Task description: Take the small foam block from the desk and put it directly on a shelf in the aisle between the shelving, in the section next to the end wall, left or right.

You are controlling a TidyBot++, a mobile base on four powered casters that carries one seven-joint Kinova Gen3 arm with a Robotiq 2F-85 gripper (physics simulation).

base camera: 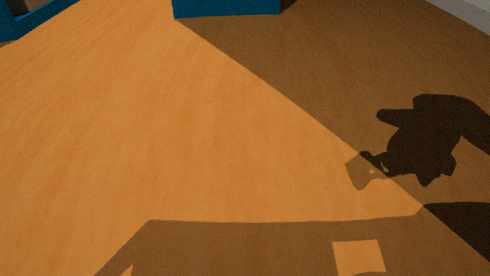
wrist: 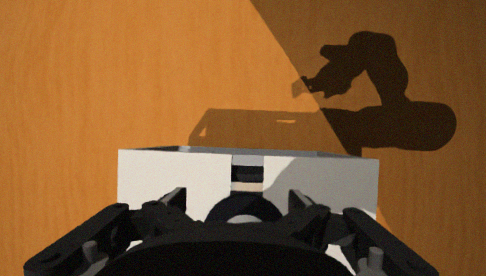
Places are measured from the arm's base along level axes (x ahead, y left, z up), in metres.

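Pixels of known places: gripper, fingertip midpoint: (wrist: 237,200).
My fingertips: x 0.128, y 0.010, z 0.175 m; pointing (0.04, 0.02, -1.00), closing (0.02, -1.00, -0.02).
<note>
Behind a point stands the place of what it marks.
My gripper (wrist: 237,200) @(x 0.128, y 0.010, z 0.175 m) is open, with nothing between its fingers in the wrist view. It is over the white top of my own base. The small foam block and the desk do not show in either view. Blue furniture parts stand on the floor at the top of the base camera view: a blue panel (base camera: 227,7) @(x 1.243, y 0.099, z -0.361 m) at the middle, and a blue frame (base camera: 37,18) @(x 1.395, y 1.156, z -0.360 m) with something brown inside at the upper left. Their upper parts are cut off, so I cannot tell if they are the shelving.
The white base body (wrist: 170,172) @(x 0.112, y 0.144, z -0.014 m) fills the lower middle of the wrist view. A pale wall edge (base camera: 467,16) @(x 1.361, y -1.127, z -0.368 m) shows at the upper right of the base camera view. The wooden floor (base camera: 150,125) @(x 0.518, y 0.215, z -0.397 m) (wrist: 125,65) @(x 0.467, y 0.513, z -0.397 m) carries the shadows of my arm and base.
</note>
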